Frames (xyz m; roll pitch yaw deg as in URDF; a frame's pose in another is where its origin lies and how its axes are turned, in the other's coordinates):
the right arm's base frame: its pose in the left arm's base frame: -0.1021 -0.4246 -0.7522 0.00 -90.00 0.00
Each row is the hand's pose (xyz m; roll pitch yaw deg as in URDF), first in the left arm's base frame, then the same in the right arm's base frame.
Working: the left arm's base frame: its pose in the right arm's base frame: 0.7522 0.4246 -0.1021 0.00 90.00 0.00

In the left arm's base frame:
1: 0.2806 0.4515 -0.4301 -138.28 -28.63 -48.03
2: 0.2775 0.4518 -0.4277 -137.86 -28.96 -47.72
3: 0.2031 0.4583 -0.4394 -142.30 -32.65 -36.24
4: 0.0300 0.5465 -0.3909 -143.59 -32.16 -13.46
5: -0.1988 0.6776 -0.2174 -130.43 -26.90 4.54
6: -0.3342 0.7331 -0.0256 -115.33 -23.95 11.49
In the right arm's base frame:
1: 0.3221 0.8761 -0.3827 155.03 35.94 -53.71
2: 0.3245 0.8764 -0.3796 155.90 36.06 -53.20
3: 0.3128 0.8829 -0.3052 164.06 42.77 -42.69
4: 0.3613 0.9711 -0.1321 -167.80 55.42 -20.31
5: 0.5348 1.1022 0.0967 -120.48 62.75 8.87
6: 0.7266 1.1577 0.2321 -88.73 63.58 24.15

